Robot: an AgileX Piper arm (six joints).
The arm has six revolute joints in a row. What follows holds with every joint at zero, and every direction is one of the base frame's.
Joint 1 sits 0.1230 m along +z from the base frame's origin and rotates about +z.
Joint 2 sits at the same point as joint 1 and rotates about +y.
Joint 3 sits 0.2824 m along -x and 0.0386 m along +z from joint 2 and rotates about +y.
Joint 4 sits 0.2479 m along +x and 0.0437 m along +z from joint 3 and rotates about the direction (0.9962, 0, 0.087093).
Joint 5 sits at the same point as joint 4 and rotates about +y.
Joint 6 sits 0.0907 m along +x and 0.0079 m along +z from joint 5 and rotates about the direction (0.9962, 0, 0.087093).
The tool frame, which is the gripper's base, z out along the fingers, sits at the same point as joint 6; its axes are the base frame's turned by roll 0.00, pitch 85.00 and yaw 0.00 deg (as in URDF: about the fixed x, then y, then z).
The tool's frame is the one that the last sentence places.
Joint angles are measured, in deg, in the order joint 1, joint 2, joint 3, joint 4, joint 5, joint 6. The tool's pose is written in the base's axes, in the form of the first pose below.
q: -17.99 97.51 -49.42 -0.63 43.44 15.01
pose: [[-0.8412 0.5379 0.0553 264.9], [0.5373 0.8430 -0.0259 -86.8], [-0.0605 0.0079 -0.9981 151.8], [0 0 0 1]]
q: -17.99 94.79 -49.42 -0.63 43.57 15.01
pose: [[-0.8376 0.5373 0.0981 263.1], [0.5362 0.8432 -0.0398 -86.2], [-0.1041 0.0192 -0.9944 164.9], [0 0 0 1]]
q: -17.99 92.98 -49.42 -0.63 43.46 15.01
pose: [[-0.8338 0.5366 0.1297 261.9], [0.5349 0.8434 -0.0501 -85.8], [-0.1363 0.0276 -0.9903 173.7], [0 0 0 1]]
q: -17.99 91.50 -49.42 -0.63 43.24 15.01
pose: [[-0.8296 0.5357 0.1576 260.9], [0.5335 0.8437 -0.0591 -85.4], [-0.1646 0.0351 -0.9857 180.8], [0 0 0 1]]
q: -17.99 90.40 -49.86 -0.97 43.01 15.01
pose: [[-0.8265 0.5316 0.1853 261.6], [0.5281 0.8461 -0.0723 -86.1], [-0.1952 0.0381 -0.9800 188.0], [0 0 0 1]]
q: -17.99 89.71 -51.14 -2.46 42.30 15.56
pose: [[-0.8209 0.5255 0.2236 265.9], [0.5162 0.8503 -0.1030 -89.1], [-0.2442 0.0309 -0.9692 196.9], [0 0 0 1]]
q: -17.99 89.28 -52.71 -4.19 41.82 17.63
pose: [[-0.8014 0.5397 0.2577 270.9], [0.5233 0.8414 -0.1349 -92.6], [-0.2897 0.0267 -0.9568 206.1], [0 0 0 1]]
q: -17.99 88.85 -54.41 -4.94 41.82 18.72
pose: [[-0.7848 0.5483 0.2890 275.6], [0.5271 0.8357 -0.1542 -95.0], [-0.3261 0.0313 -0.9448 215.9], [0 0 0 1]]
